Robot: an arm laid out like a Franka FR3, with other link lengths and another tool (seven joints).
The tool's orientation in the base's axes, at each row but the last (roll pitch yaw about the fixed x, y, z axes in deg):
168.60 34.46 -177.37
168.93 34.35 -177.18
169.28 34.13 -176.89
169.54 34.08 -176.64
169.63 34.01 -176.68
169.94 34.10 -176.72
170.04 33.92 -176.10
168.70 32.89 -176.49
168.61 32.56 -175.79
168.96 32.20 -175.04
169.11 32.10 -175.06
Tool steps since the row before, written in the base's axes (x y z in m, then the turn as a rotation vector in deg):
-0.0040 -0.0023 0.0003 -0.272 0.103 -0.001
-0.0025 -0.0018 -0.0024 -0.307 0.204 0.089
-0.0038 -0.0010 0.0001 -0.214 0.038 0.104
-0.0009 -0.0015 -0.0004 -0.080 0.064 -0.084
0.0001 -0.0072 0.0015 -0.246 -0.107 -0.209
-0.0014 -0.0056 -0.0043 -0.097 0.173 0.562
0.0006 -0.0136 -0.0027 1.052 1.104 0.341
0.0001 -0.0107 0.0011 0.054 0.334 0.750
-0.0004 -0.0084 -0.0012 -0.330 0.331 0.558
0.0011 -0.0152 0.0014 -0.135 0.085 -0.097
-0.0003 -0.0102 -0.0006 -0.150 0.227 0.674
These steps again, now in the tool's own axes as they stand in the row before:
0.0032 -0.0016 -0.0029 0.221 0.143 -0.124
0.0035 -0.0017 0.0002 0.195 0.261 -0.194
0.0031 -0.0004 -0.0024 0.117 0.087 -0.192
0.0010 -0.0014 -0.0005 0.110 0.063 0.039
-0.0006 -0.0068 -0.0027 0.326 -0.097 0.015
0.0038 -0.0059 0.0016 -0.243 0.265 -0.475
0.0018 -0.0138 -0.0003 -1.124 0.955 0.518
-0.0001 -0.0102 -0.0033 -0.470 0.439 -0.513
0.0015 -0.0083 -0.0012 -0.043 0.473 -0.552
-0.0006 -0.0147 -0.0042 0.159 0.092 0.033
0.0013 -0.0099 -0.0020 -0.248 0.356 -0.583

